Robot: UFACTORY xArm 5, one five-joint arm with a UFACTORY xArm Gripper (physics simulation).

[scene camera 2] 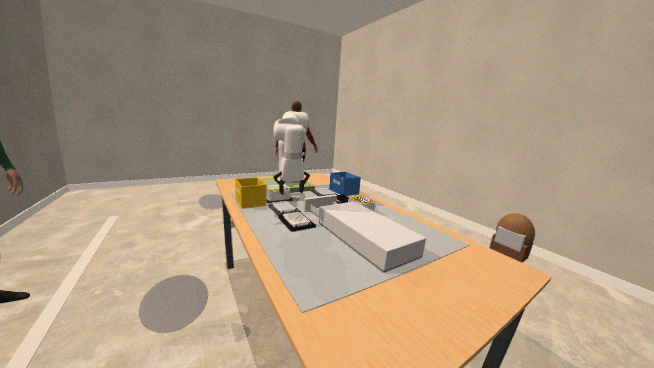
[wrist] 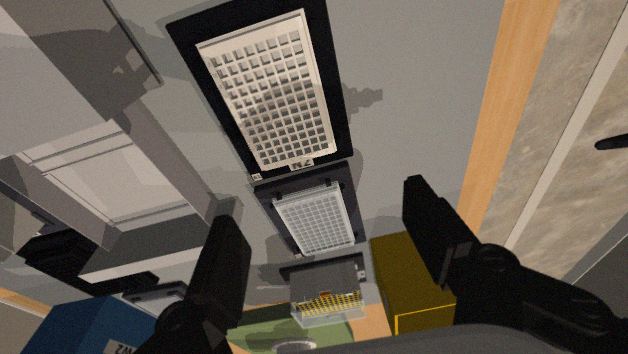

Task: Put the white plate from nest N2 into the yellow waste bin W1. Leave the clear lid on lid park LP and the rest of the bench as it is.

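Places are measured from the arm's base along level axes (x left, y ahead, z down), in centimetres.
Pixels of known places: gripper, fingertip midpoint: (scene camera 2: 291, 193) (wrist: 320, 215); arm's base at its link origin: (wrist: 293, 343).
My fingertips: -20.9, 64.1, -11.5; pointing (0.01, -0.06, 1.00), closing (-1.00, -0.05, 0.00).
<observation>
For each thing: its top centre in the pictures, then the offset to it from my fingertips, as dx, dy, dz. "pt": a spot on its surface instead.
- white plate at its top centre: (wrist: 277, 109) (scene camera 2: 296, 217) +2.3, +1.4, +11.8
- black nest N2 at a spot on its surface: (wrist: 341, 120) pt -3.2, -2.0, +13.2
- yellow waste bin W1 at its top centre: (wrist: 438, 326) (scene camera 2: 249, 181) -11.2, -34.3, +2.4
- clear-looking gridded plate at its top centre: (wrist: 318, 228) (scene camera 2: 284, 205) +2.6, -16.2, +11.8
- yellow tip box at its top centre: (wrist: 330, 316) (scene camera 2: 277, 186) +5.1, -34.0, +6.7
- low grey-walled unit at a spot on its surface: (scene camera 2: 320, 201) pt +20.7, -9.4, +9.6
- Blue bin W2 at its top centre: (scene camera 2: 345, 174) +53.4, -34.7, +2.4
The white plate (scene camera 2: 297, 219) (wrist: 275, 95) sits in the black nest N2 (wrist: 341, 120), with its grid of square wells facing up. My gripper (scene camera 2: 292, 192) (wrist: 320, 215) is open and empty, its two black fingers wide apart. In the wrist view the plate lies beyond the fingertips, towards the top. The yellow waste bin W1 (scene camera 2: 251, 194) (wrist: 397, 280) stands at the table's left edge in the scene view. A pale, flat piece (wrist: 160, 300) rests on a dark holder beside the blue bin; I cannot read whether this is lid park LP.
A clear-looking gridded plate (wrist: 317, 220) sits in the dark nest beside N2. A yellow tip box (wrist: 332, 303) stands past it. A long white box (scene camera 2: 372, 232) and a low grey-walled unit (scene camera 2: 320, 201) stand across from the nests. Blue bin W2 (scene camera 2: 345, 184) (wrist: 85, 325) is at the far side.
</observation>
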